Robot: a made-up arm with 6 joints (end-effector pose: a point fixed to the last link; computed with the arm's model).
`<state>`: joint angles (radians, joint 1 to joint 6).
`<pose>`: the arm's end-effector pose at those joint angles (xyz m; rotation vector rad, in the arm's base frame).
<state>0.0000 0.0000 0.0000 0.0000 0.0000 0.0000</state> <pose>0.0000 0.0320 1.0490 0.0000 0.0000 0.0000</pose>
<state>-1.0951 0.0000 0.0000 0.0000 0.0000 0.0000</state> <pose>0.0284 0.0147 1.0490 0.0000 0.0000 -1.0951</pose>
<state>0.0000 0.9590 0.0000 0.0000 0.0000 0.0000</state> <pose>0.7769 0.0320 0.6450 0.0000 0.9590 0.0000</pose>
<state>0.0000 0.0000 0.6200 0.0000 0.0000 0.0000</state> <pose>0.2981 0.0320 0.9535 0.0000 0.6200 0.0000</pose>
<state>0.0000 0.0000 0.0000 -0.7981 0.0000 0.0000</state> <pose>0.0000 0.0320 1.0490 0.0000 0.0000 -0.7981</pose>
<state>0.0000 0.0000 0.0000 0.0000 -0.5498 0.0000</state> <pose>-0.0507 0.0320 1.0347 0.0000 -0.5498 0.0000</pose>
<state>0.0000 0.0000 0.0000 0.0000 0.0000 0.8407</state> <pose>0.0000 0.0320 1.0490 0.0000 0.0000 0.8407</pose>
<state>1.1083 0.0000 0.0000 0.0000 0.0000 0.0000</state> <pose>-0.0286 0.0143 1.0490 0.0000 0.0000 1.1083</pose>
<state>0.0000 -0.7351 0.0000 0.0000 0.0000 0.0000</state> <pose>-0.6365 0.0320 0.8039 0.0000 -0.7351 0.0000</pose>
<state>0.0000 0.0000 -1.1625 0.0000 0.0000 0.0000</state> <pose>-0.4708 0.0320 0.7397 0.0000 -1.1625 0.0000</pose>
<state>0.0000 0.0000 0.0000 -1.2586 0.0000 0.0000</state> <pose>0.0000 0.0320 1.0490 0.0000 0.0000 -1.2586</pose>
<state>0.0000 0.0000 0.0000 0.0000 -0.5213 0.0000</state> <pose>-0.0483 0.0320 1.0361 0.0000 -0.5213 0.0000</pose>
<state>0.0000 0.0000 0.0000 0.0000 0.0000 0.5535</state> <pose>0.0000 0.0320 1.0490 0.0000 0.0000 0.5535</pose>
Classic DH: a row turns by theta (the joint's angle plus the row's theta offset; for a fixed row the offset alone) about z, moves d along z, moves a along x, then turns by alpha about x. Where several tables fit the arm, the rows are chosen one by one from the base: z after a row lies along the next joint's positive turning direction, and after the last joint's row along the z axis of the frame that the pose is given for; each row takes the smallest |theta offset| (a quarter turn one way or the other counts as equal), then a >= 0, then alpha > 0; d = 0 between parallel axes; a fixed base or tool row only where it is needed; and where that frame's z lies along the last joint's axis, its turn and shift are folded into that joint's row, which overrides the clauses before.
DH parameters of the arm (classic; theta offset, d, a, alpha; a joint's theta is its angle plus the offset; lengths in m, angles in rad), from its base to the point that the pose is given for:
joint 1: 0 0.1 0 -1.5708
joint 2: -1.5708 0 0.436 0
joint 3: 1.5708 0.032 0 1.5708
joint 4: 0 0.416 0 -1.5708
joint 5: 0 0 0 1.5708
joint 6: 0 0.097 0 0

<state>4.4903 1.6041 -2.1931 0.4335 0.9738 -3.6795</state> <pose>0.0123 -0.2436 0.5172 0.5111 0.0276 1.1035</pose>
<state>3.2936 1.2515 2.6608 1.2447 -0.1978 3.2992</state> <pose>-0.0595 -0.0232 -0.1341 1.4601 2.1924 0.8554</pose>
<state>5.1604 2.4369 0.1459 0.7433 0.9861 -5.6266</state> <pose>0.2865 -0.3959 -0.6618 -2.5259 -1.0765 -0.8473</pose>
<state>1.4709 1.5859 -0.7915 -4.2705 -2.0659 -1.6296</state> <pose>0.1173 0.7173 0.3266 0.8321 2.0625 0.2086</pose>
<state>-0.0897 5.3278 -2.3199 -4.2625 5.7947 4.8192</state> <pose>-0.3083 0.0187 -0.1481 1.0091 2.8699 -0.6883</pose>
